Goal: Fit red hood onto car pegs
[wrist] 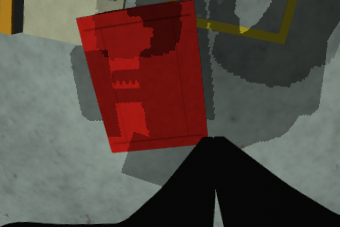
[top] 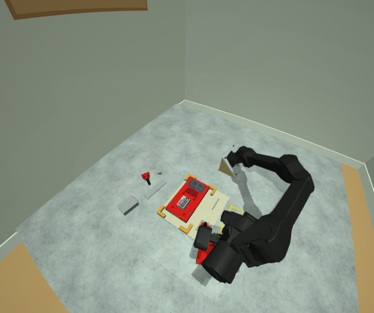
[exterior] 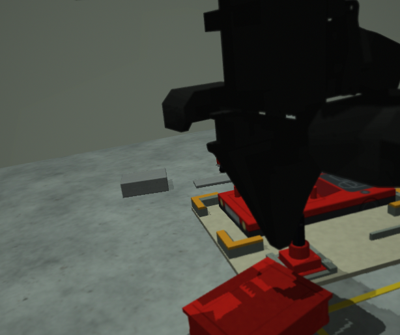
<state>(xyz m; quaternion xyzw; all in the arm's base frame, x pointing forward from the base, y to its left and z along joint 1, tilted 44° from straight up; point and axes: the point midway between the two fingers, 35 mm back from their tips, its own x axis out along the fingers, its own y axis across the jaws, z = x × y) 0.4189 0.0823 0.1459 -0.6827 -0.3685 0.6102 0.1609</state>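
The red hood is 80 mm below my gripper tip, 40 mm to the right of it and 10 mm ahead of it. From my gripper tip the other things lie so: small wheel 240 mm behind, 160 mm to the left, 80 mm below; grey strip 380 mm to the right, 90 mm below, 80 mm behind; engine block 220 mm to the right, 90 mm behind, 70 mm below.
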